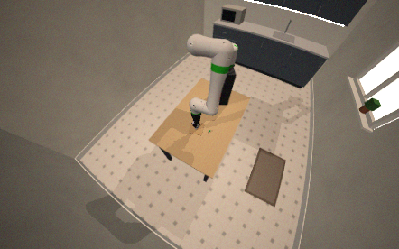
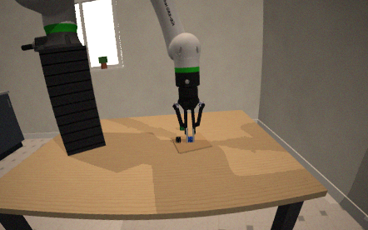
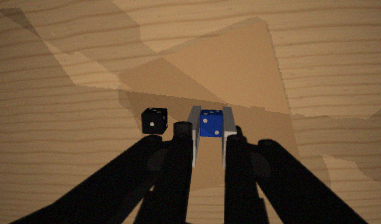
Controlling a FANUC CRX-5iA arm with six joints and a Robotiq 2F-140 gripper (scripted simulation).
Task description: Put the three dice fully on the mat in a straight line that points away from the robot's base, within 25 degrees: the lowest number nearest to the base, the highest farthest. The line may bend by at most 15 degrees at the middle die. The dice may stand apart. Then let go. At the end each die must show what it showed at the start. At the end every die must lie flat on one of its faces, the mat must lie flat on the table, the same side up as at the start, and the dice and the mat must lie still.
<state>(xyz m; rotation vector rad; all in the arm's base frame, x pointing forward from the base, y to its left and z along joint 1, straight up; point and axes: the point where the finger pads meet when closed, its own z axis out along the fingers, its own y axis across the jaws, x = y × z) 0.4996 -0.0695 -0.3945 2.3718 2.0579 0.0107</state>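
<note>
My gripper is now 2 cm above the blue die. Round my hand: black die (5 cm behind, 1 cm to the left, 3 cm below); then green die (3 cm behind, 14 cm to the left, 3 cm below); then tan mat (4 cm below).
</note>
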